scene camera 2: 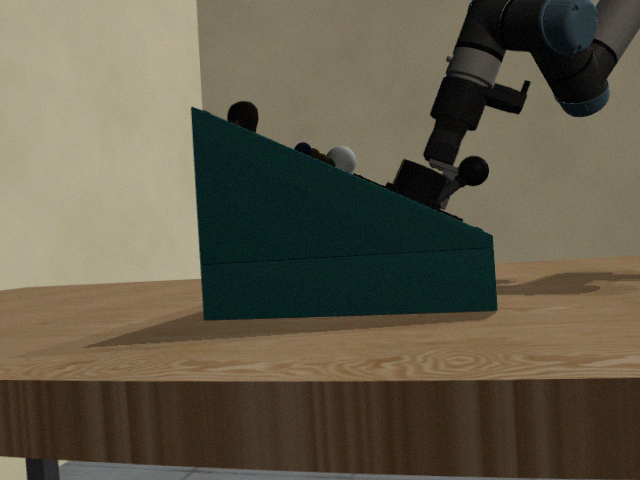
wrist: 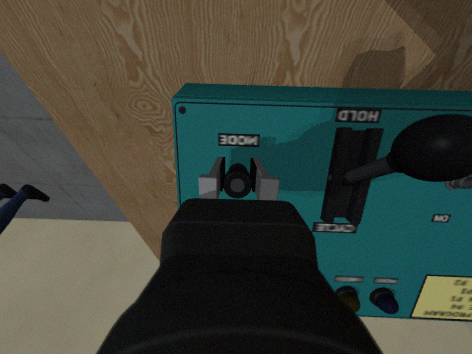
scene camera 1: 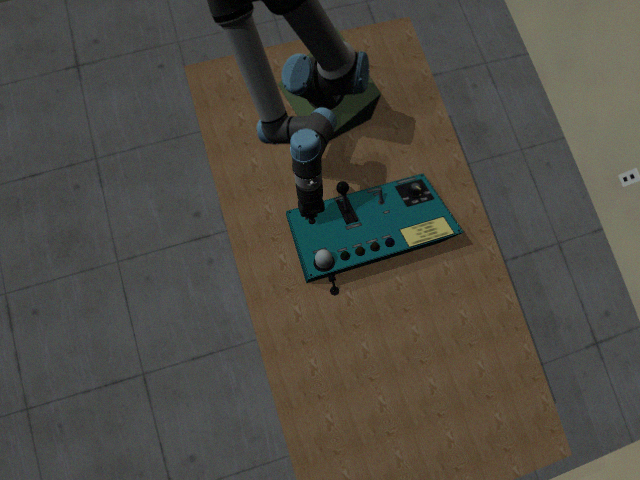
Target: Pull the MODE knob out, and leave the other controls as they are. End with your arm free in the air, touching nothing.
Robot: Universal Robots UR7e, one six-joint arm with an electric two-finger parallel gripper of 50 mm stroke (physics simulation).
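Frame: origin at the arm's base, x ahead, y left, z up, level; metres.
Where they show: gripper, fingertip midpoint: [wrist: 237,167] [scene camera 1: 310,215].
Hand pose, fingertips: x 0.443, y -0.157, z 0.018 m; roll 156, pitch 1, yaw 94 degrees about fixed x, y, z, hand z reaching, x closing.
Each offset is from my fingertips to the top centre of the thing. "*": to the spot under its first point.
The MODE knob {dx -0.004, dy +0.000, dz +0.032 m} [wrist: 237,183] is a small black round knob below the MODE label {dx -0.014, dy -0.001, dz -0.026 m} [wrist: 239,140] in the wrist view, near a corner of the teal panel [scene camera 1: 330,232] [scene camera 2: 336,232] [wrist: 285,240]. My gripper [wrist: 237,167] [scene camera 1: 311,219] is shut on the knob, with a finger pad against each side of it. In the scene camera 2 view the fingers are partly hidden behind the black ball of the lever {dx -0.060, dy +0.116, dz +0.058 m} [scene camera 2: 473,171] and a black box. How far the knob stands out of the panel cannot be told.
The HOLD/CYCLE lever [scene camera 1: 342,188] [wrist: 430,147] with its black ball stands close beside my gripper. A white ball knob {* dx +0.156, dy +0.001, dz +0.112 m} [scene camera 1: 324,258] [scene camera 2: 341,159], several small dark buttons, a toggle {dx -0.018, dy +0.239, dz +0.024 m} [scene camera 1: 380,196], a dial {dx -0.017, dy +0.360, dz +0.027 m} [scene camera 1: 415,189] and a yellow label {* dx +0.138, dy +0.338, dz +0.065 m} [scene camera 1: 427,231] [wrist: 445,298] are on the panel.
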